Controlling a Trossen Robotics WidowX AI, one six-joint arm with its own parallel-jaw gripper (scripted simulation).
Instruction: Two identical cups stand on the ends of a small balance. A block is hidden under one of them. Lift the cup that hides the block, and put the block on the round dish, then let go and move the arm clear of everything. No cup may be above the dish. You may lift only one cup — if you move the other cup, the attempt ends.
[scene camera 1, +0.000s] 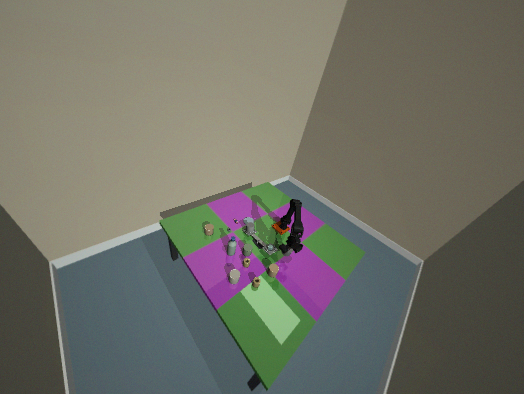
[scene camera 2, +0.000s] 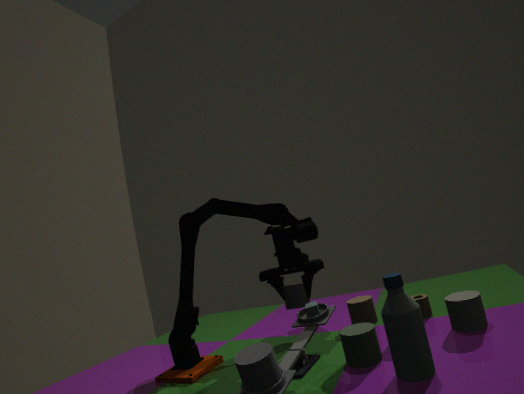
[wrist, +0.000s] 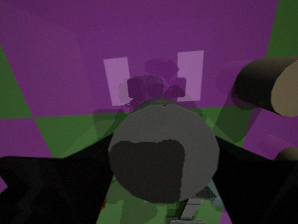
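Observation:
Gripper (scene camera 2: 297, 299) carries a grey cup. Blue-capped bottle (scene camera 2: 409, 346). Grey-green cylinder (scene camera 2: 360, 342). Wrist view: gripper (wrist: 159, 132). Blue-capped bottle out of frame in the wrist view. The wrist view misses the grey-green cylinder, hidden by the gripper.

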